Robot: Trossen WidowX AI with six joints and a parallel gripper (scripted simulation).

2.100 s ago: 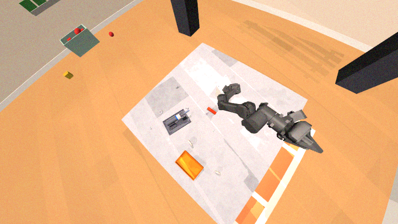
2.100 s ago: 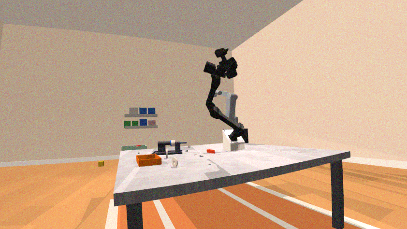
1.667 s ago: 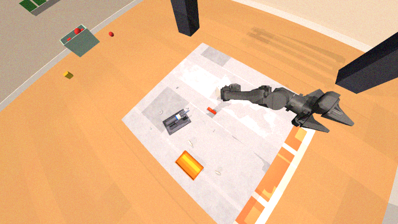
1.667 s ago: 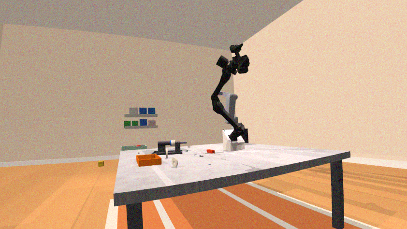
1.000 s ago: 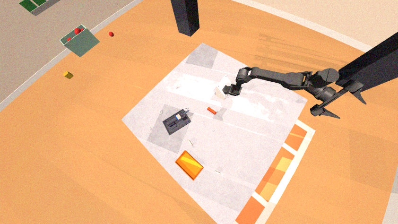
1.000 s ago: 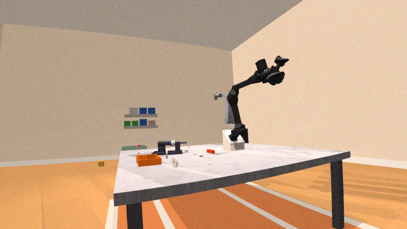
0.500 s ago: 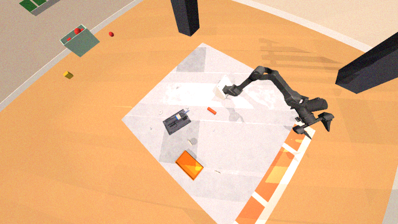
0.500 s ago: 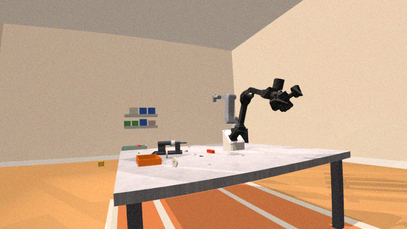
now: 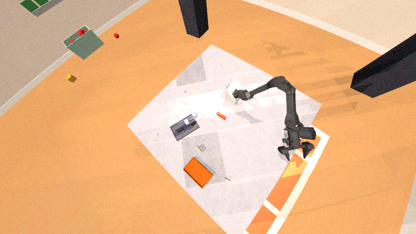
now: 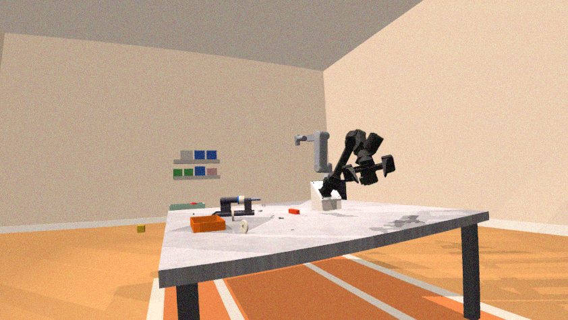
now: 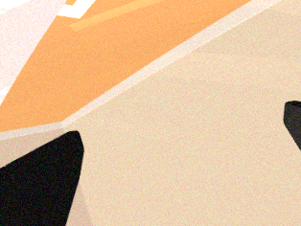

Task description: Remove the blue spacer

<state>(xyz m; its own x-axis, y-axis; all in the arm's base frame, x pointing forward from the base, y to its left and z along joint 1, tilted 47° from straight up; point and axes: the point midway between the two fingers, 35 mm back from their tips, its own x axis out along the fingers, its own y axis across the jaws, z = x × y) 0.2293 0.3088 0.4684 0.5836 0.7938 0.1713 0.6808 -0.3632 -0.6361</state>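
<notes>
Now: the blue spacer 790 mm to the right of my gripper tip, 200 mm ahead of it and 90 mm below it. From my gripper tip the other things lie so: orange tray (490 mm to the right, 450 mm ahead, 160 mm below).
</notes>
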